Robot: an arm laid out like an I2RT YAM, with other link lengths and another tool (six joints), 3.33 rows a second.
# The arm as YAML. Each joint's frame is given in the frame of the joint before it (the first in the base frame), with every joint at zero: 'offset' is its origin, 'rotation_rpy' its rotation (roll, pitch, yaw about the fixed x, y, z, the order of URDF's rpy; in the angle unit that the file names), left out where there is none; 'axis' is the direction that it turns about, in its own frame. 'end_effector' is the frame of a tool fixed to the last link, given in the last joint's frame.
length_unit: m
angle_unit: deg
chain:
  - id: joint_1
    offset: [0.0, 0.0, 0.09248]
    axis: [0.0, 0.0, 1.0]
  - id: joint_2
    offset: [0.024, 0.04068, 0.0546]
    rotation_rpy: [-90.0, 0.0, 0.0]
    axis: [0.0, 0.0, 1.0]
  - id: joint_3
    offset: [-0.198, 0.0, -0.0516]
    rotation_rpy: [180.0, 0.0, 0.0]
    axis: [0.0, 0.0, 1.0]
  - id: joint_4
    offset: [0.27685, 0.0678, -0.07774]
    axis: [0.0, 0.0, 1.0]
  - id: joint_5
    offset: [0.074, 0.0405, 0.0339]
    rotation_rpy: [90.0, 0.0, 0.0]
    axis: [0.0, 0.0, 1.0]
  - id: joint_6
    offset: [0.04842, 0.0, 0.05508]
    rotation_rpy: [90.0, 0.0, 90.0]
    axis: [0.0, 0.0, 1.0]
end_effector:
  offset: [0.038, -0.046, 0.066]
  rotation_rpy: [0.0, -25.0, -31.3]
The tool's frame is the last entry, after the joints.
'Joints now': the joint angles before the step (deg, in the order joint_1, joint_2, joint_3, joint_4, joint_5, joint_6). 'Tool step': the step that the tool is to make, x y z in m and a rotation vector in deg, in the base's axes. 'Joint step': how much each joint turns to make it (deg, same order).
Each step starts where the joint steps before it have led.
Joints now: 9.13, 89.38, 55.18, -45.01, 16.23, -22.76
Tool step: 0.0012, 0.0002, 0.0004, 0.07, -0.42, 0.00
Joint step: 0.00, 0.01, -0.03, 0.46, 0.00, 0.00
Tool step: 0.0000, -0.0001, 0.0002, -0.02, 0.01, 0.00
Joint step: -0.01, -0.02, 0.02, -0.05, 0.02, -0.02
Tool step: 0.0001, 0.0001, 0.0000, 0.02, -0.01, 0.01
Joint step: 0.01, 0.02, 0.02, 0.01, -0.02, 0.00
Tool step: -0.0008, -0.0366, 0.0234, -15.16, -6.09, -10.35
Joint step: -0.03, -0.03, -0.01, 0.33, 17.68, 7.66
